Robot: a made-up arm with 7 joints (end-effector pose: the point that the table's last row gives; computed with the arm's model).
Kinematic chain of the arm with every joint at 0, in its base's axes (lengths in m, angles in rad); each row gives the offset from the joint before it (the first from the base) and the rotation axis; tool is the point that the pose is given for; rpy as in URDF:
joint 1: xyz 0 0 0.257 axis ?
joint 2: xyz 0 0 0 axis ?
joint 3: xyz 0 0 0.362 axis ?
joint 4: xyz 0.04 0 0 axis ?
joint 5: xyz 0.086 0 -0.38 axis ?
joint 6: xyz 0 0 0 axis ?
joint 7: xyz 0.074 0 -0.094 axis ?
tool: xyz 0 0 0 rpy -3.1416 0 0
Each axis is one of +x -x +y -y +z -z.
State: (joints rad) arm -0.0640 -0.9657 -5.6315 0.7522 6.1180 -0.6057 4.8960
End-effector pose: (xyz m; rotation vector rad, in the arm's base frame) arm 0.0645 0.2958 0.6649 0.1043 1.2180 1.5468
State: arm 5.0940 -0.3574 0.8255 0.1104 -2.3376 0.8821 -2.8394
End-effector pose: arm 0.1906 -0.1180 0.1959 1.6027 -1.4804 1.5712
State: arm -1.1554 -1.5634 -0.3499 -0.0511 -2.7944 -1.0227 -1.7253
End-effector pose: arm 0.0370 0.0140 0.2668 -0.4306 2.3303 -0.4695
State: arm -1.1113 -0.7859 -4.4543 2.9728 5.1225 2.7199 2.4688
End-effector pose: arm -0.1241 0.4189 0.8013 -0.3577 2.2836 -1.3841
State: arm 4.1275 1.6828 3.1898 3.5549 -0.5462 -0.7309 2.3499
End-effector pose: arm -0.3798 -0.4883 -0.1087 2.4006 -1.3498 -0.4854
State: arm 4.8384 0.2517 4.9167 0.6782 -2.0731 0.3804 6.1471
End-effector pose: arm -0.3730 -0.1609 0.2492 2.6121 -0.8110 -1.4755
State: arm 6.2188 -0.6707 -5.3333 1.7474 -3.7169 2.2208 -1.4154
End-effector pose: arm -0.2245 0.3649 0.8426 0.5862 -1.5081 -0.1552
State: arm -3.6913 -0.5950 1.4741 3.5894 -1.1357 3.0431 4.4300
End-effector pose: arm 0.3183 -0.0310 0.7925 1.8763 -1.5295 -0.7865
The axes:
joint 1: +z
joint 2: +y
joint 3: +z
joint 4: -y
joint 5: -z
joint 6: +y
joint 7: -z

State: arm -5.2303 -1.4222 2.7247 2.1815 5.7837 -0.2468 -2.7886
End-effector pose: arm -0.4692 -0.6503 0.0673 2.0161 1.7066 -1.4154
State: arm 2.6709 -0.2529 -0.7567 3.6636 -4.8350 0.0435 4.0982
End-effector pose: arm 0.3148 -0.3192 0.8995 0.0517 0.8401 -1.9283
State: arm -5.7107 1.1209 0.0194 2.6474 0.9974 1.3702 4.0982
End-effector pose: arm 0.6479 0.5001 0.4027 -0.5898 -2.2583 -1.0531
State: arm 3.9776 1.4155 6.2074 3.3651 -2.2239 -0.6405 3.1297
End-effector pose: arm -0.4252 -0.6146 0.4332 0.5281 -1.8273 1.5149
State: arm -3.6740 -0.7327 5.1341 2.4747 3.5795 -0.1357 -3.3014
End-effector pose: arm 0.4567 0.0526 0.9102 -0.7237 0.2264 -1.0725
